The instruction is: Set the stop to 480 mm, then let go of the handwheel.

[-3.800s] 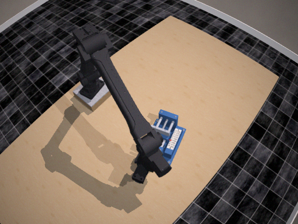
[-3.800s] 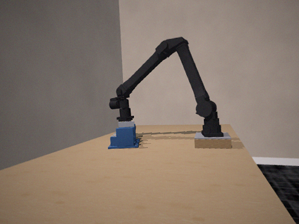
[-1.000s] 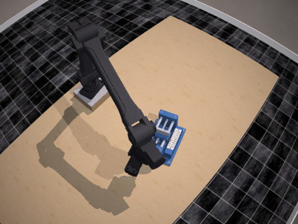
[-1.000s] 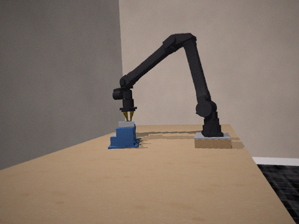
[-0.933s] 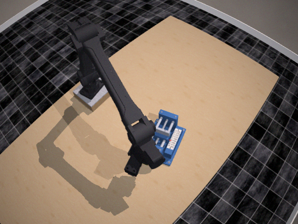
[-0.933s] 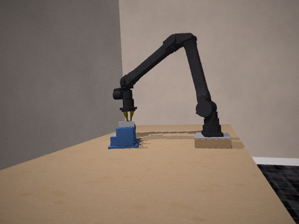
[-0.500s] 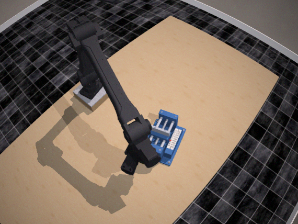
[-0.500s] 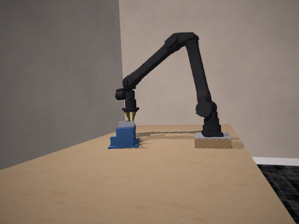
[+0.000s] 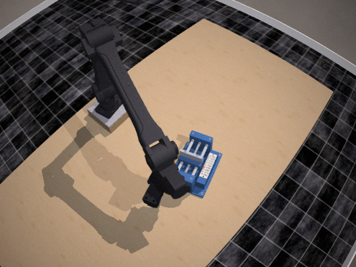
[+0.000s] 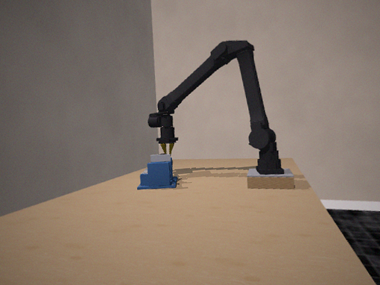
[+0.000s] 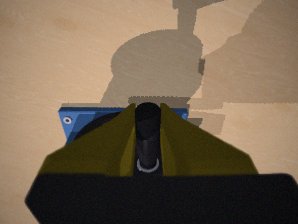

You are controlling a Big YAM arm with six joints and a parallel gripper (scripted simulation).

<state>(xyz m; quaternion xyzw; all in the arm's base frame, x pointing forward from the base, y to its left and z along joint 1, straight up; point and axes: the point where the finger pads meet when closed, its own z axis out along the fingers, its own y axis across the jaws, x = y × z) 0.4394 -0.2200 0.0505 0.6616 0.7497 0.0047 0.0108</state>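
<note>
Right now the sliding stop block is 150 mm to the left of my hand, 10 mm below it and 10 mm ahead of it. From my hand the other things lie so: black handwheel handle (10 mm to the left); black handwheel (30 mm to the left, 10 mm below).
</note>
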